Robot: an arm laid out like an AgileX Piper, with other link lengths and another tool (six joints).
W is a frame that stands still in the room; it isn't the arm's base.
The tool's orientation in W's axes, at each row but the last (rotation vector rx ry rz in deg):
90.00, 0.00, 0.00
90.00, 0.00, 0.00
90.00, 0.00, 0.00
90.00, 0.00, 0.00
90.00, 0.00, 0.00
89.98, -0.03, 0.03
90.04, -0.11, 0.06
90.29, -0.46, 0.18
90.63, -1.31, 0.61
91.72, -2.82, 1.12
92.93, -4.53, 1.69
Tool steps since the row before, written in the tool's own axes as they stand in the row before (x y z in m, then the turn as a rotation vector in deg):
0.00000, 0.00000, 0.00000, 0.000, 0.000, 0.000
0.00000, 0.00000, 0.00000, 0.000, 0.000, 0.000
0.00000, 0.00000, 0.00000, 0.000, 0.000, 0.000
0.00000, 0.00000, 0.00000, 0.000, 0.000, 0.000
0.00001, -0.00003, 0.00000, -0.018, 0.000, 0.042
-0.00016, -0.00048, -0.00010, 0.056, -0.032, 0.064
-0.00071, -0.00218, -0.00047, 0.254, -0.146, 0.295
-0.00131, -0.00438, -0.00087, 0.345, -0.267, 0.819
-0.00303, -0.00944, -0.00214, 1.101, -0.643, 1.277
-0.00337, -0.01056, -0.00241, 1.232, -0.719, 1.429
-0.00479, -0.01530, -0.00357, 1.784, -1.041, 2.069
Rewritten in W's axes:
0.00000, 0.00000, 0.00000, 0.000, 0.000, 0.000
0.00000, 0.00000, 0.00000, 0.000, 0.000, 0.000
0.00000, 0.00000, 0.00000, 0.000, 0.000, 0.000
0.00000, 0.00000, 0.00000, 0.000, 0.000, 0.000
0.00001, 0.00000, -0.00003, -0.018, -0.042, 0.000
-0.00016, 0.00010, -0.00048, 0.056, -0.064, -0.032
-0.00071, 0.00047, -0.00218, 0.254, -0.295, -0.146
-0.00128, 0.00090, -0.00438, 0.344, -0.819, -0.269
-0.00281, 0.00227, -0.00948, 1.105, -1.278, -0.634
-0.00286, 0.00279, -0.01062, 1.236, -1.431, -0.709
-0.00361, 0.00450, -0.01538, 1.790, -2.071, -1.026

